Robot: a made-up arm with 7 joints. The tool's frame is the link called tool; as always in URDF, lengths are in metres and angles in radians. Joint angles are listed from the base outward. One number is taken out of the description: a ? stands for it. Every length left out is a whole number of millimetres.
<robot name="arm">
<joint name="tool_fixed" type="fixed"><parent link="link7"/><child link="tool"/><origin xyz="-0.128 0.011 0" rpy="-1.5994 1.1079 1.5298"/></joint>
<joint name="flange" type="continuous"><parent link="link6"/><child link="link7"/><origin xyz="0.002 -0.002 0" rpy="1.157 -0.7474 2.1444"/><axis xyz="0 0 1"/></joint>
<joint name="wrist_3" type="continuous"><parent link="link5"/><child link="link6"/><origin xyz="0.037 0.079 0" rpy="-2.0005 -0.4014 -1.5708"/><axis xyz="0 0 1"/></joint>
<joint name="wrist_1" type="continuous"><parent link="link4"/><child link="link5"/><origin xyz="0.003 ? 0" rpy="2.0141 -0.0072 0.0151"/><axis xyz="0 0 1"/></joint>
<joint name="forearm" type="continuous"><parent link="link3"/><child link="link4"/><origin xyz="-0.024 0.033 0" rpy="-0.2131 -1.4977 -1.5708"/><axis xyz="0 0 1"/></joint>
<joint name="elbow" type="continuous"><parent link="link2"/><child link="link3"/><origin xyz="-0.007 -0.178 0" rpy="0 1.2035 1.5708"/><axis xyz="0 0 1"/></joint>
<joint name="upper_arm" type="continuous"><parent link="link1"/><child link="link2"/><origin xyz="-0.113 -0.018 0" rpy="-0.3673 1.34 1.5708"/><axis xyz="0 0 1"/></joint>
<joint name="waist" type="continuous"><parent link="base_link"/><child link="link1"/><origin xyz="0.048 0.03 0.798" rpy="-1.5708 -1.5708 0"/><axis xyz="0 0 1"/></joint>
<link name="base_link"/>
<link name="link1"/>
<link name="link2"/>
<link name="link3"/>
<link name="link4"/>
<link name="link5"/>
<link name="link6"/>
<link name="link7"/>
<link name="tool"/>
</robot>
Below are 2 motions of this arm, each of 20 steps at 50 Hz.
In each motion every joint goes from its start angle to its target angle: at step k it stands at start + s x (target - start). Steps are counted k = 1, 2, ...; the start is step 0. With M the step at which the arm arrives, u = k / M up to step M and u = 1 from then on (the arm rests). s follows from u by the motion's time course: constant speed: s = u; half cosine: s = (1 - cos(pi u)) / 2; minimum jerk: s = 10 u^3 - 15 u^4 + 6 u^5.
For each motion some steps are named. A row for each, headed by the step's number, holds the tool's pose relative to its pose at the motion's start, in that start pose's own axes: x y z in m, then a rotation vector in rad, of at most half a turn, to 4 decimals.
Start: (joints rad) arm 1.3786 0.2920 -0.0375 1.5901 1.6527 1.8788 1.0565
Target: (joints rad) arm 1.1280 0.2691 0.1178 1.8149 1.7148 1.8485 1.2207
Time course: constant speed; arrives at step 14
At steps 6, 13, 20:
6: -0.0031 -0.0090 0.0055 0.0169 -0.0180 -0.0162
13: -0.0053 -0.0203 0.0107 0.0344 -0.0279 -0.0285
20: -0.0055 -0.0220 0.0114 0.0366 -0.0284 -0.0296

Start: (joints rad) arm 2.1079 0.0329 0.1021 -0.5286 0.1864 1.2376 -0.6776
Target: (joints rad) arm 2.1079 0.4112 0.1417 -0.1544 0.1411 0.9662 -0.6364
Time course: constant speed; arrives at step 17
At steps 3, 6, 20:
3: 0.0030 -0.0070 0.0182 0.0484 0.0079 -0.0525
6: 0.0053 -0.0159 0.0355 0.1011 0.0209 -0.1031
20: 0.0086 -0.0625 0.0869 0.3275 0.1109 -0.2642

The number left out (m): -0.078
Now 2 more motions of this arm.
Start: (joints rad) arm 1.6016 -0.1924 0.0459 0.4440 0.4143 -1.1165 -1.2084
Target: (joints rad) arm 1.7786 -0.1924 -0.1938 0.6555 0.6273 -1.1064 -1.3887
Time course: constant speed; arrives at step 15
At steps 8, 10, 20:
8: 0.0430 -0.0334 0.0100 0.1272 0.2092 0.1251
10: 0.0540 -0.0409 0.0105 0.1584 0.2608 0.1561
20: 0.0817 -0.0580 0.0085 0.2352 0.3883 0.2327

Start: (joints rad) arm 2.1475 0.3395 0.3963 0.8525 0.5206 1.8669 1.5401
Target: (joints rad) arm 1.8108 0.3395 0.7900 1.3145 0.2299 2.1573 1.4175
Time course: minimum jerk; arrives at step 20
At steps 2, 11, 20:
2: 0.0005 0.0002 -0.0002 -0.0026 0.0034 -0.0024
11: 0.0296 0.0093 -0.0191 -0.1710 0.2236 -0.1148
20: 0.0360 0.0130 -0.0368 -0.2844 0.3413 -0.1349

